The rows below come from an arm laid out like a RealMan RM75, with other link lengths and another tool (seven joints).
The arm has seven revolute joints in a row. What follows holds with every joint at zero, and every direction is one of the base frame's. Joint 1 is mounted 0.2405 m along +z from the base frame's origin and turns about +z. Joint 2 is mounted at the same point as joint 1 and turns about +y. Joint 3 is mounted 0.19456 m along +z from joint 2 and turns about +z. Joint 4 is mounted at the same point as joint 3 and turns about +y. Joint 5 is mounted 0.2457 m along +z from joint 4 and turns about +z. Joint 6 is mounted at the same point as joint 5 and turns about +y. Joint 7 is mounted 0.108 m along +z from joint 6 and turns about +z. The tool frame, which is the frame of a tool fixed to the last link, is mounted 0.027 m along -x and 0.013 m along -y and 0.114 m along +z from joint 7; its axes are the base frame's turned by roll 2.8, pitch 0 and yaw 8.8 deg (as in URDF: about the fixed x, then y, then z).
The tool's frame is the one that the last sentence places.
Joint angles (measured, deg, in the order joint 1, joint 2, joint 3, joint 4, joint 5, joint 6, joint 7), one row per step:
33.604 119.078 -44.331 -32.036 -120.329 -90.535 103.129
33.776 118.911 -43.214 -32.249 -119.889 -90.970 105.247
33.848 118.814 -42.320 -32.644 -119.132 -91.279 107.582
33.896 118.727 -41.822 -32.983 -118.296 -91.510 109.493
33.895 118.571 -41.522 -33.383 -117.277 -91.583 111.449
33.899 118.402 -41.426 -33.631 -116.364 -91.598 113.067
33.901 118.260 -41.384 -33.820 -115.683 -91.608 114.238
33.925 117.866 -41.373 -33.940 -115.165 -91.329 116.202
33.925 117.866 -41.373 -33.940 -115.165 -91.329 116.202
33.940 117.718 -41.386 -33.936 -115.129 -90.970 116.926
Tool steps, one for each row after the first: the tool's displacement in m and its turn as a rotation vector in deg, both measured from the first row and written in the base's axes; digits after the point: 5 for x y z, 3 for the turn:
-0.00133 0.00416 0.00552 0.210 1.233 -2.056
-0.00308 0.00876 0.01123 0.506 2.602 -4.229
-0.00503 0.01243 0.01581 0.703 3.787 -5.890
-0.00665 0.01663 0.02090 1.017 4.901 -7.555
-0.00792 0.01987 0.02478 1.187 5.803 -8.909
-0.00884 0.02224 0.02773 1.309 6.451 -9.860
-0.00734 0.02573 0.03149 1.348 6.806 -11.640
-0.00734 0.02573 0.03149 1.348 6.806 -11.640
-0.00576 0.02737 0.03240 1.449 6.703 -12.423

